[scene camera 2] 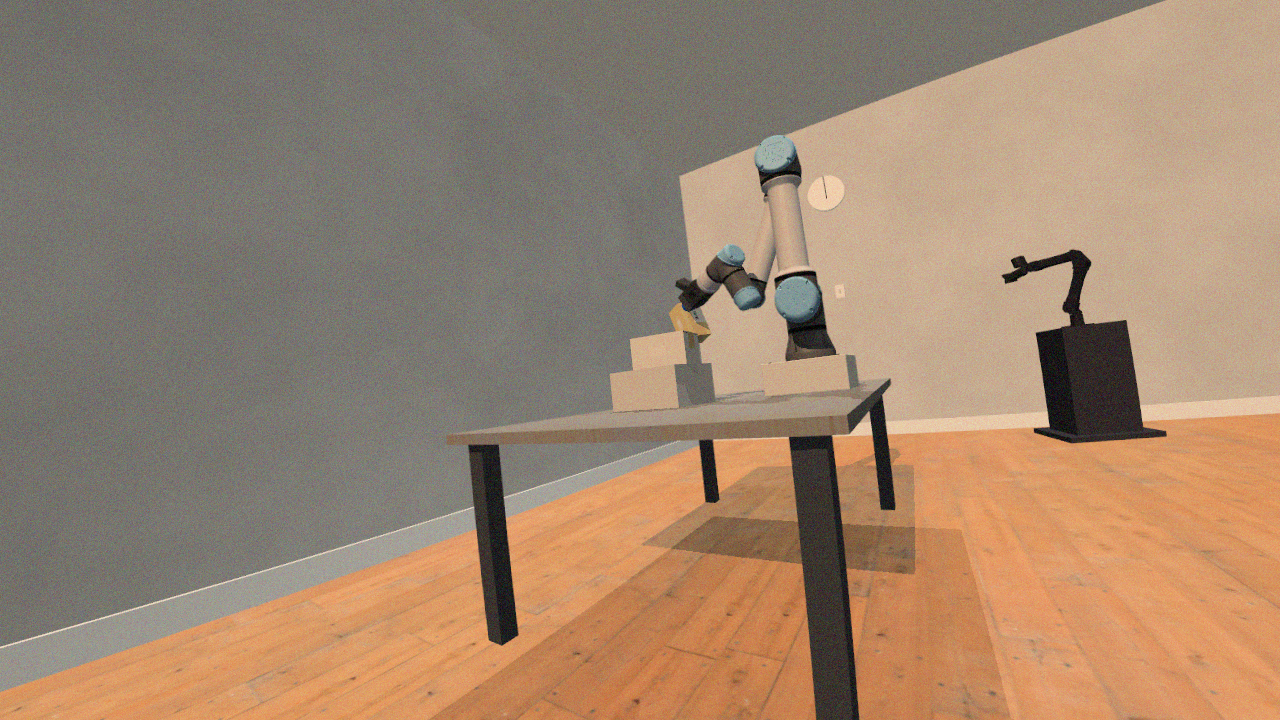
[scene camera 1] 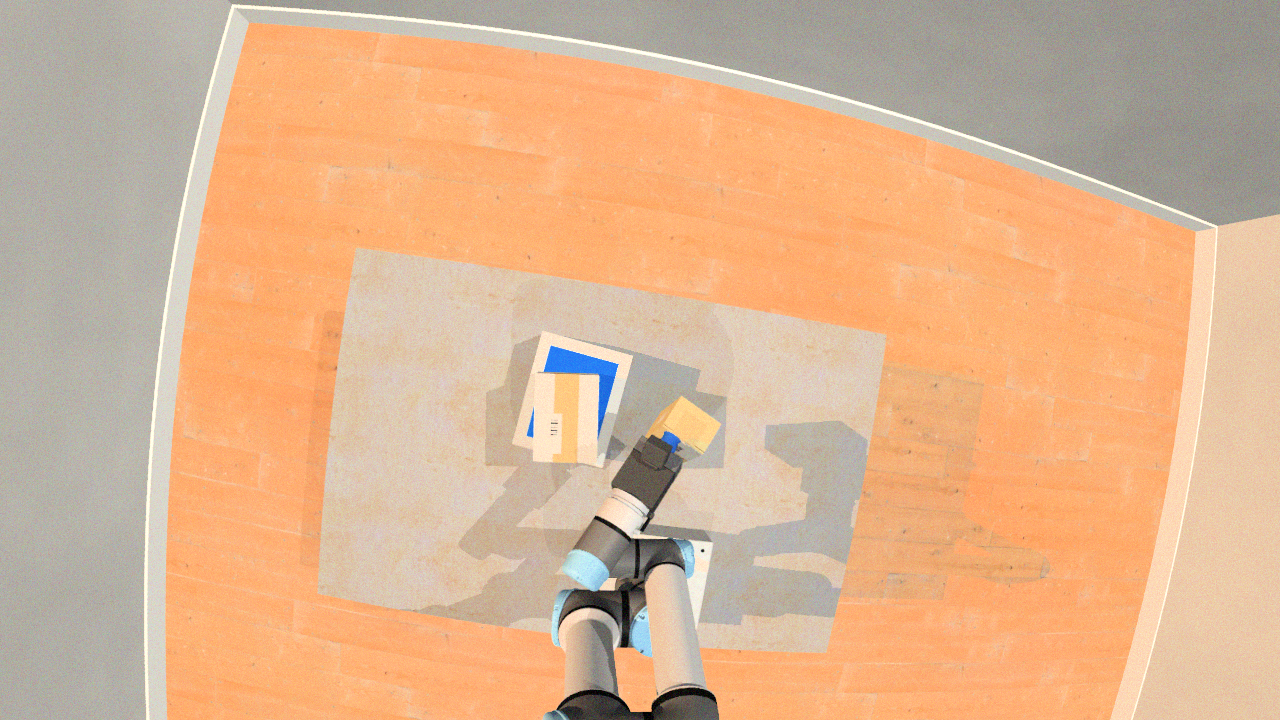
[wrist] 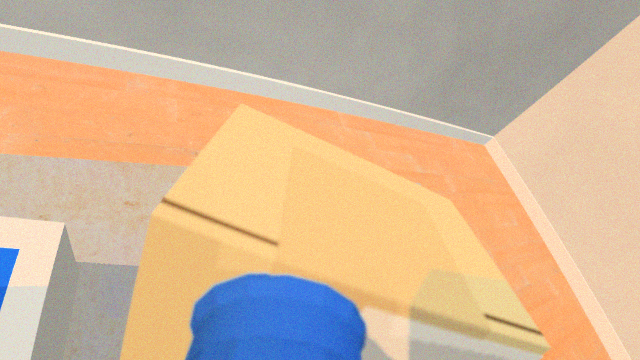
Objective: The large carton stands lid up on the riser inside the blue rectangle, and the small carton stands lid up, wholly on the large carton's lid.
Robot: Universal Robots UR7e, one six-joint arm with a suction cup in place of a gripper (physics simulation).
Labels:
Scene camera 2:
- small carton: held by my suction cup
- large carton: on a riser
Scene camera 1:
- small carton
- large carton
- riser
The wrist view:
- my suction cup
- small carton
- riser

